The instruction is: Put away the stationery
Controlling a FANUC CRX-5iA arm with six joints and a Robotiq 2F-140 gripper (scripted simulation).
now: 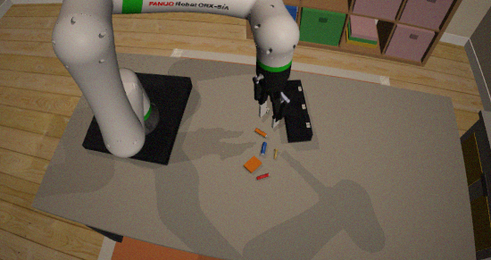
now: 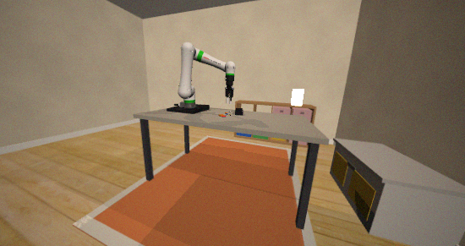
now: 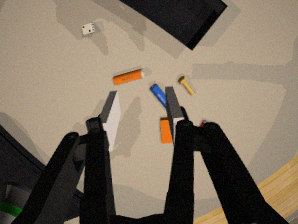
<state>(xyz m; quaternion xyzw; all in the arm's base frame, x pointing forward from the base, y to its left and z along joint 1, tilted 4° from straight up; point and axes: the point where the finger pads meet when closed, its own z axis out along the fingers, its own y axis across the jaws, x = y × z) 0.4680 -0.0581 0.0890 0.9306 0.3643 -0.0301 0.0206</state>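
The orange block lies 14 cm below my hand, 11 cm to the right of it and 6 cm behind it. From my hand the other things lie so: orange marker 14 cm below, 2 cm behind, 1 cm to the left; blue cylinder 14 cm below, 5 cm to the right, 2 cm behind; small yellow piece 14 cm below, 7 cm to the right, 3 cm ahead.
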